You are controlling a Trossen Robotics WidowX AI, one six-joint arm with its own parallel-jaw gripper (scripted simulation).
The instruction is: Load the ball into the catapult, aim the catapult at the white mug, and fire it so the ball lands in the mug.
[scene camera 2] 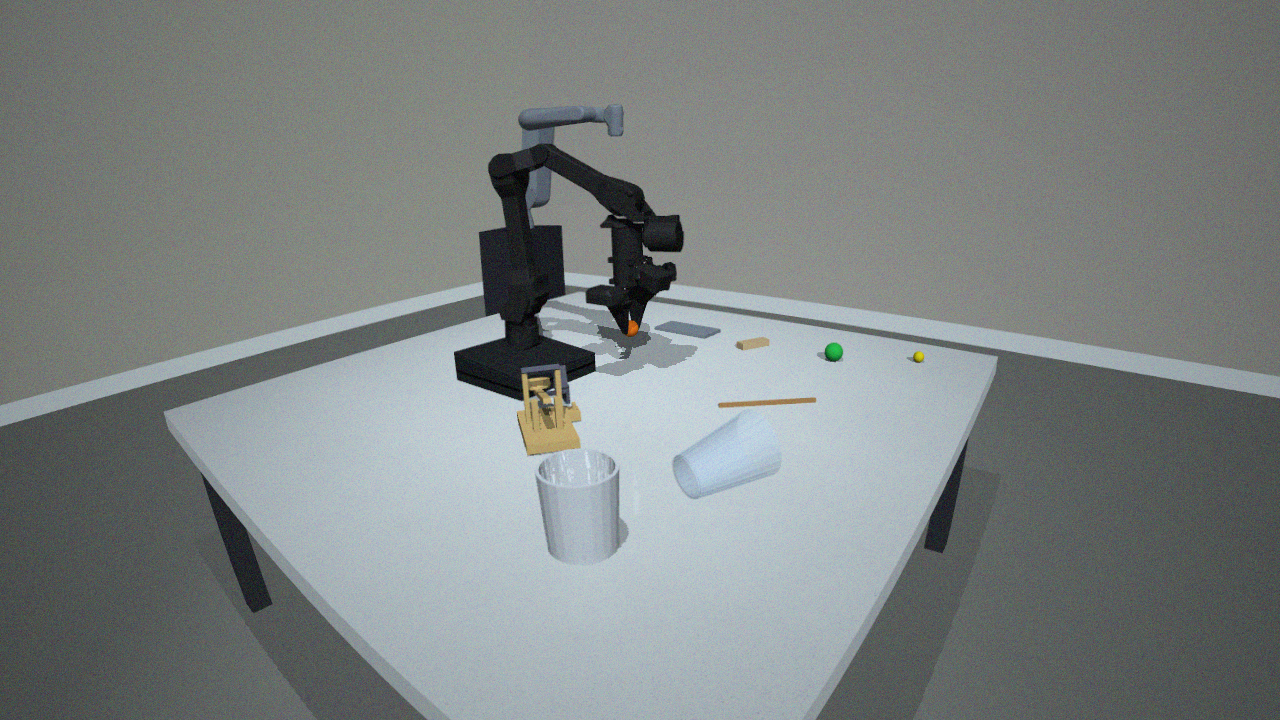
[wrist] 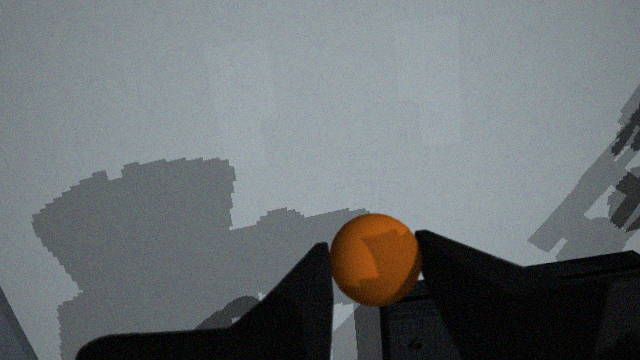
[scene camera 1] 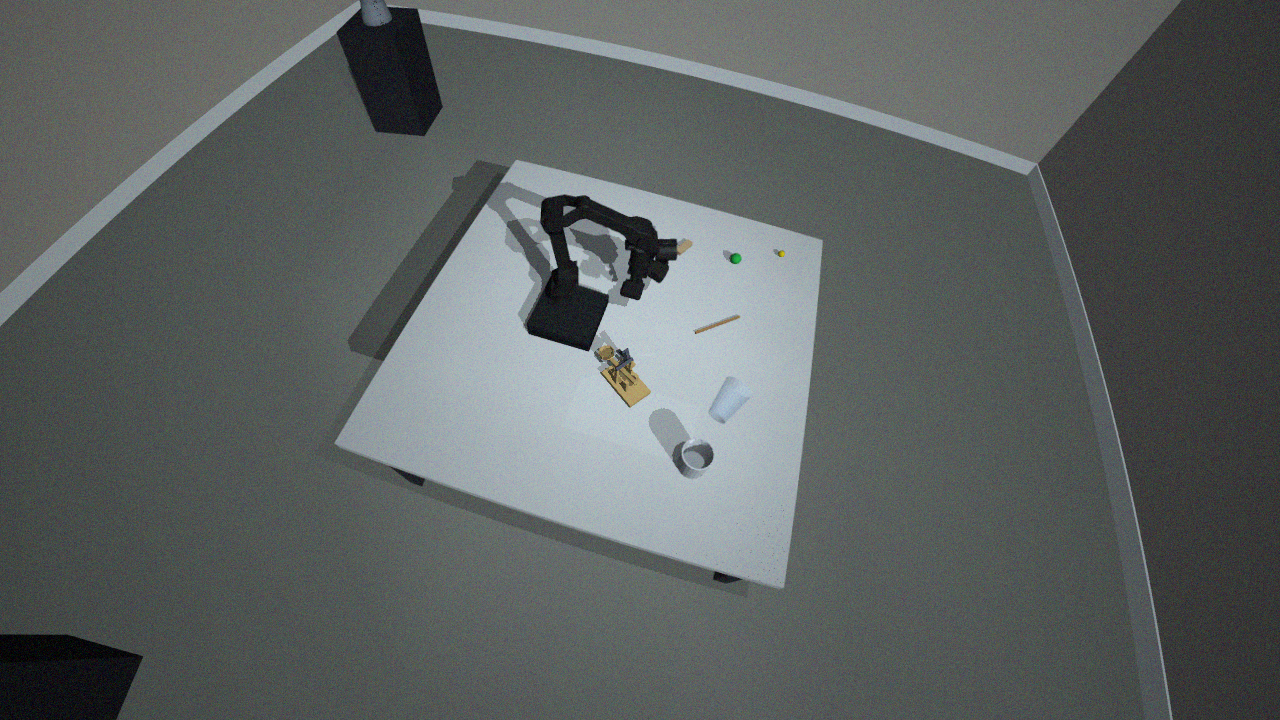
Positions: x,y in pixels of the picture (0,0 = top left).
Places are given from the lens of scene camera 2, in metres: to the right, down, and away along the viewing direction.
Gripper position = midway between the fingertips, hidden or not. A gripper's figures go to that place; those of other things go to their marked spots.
my gripper (scene camera 2: 630,331): -0.02, -0.05, 1.19
white mug (scene camera 2: 578,489): -0.06, 0.13, 0.60
wooden catapult (scene camera 2: 551,429): -0.14, 0.11, 0.94
The marked spots on the wooden catapult and the white mug are 0.34 m apart.
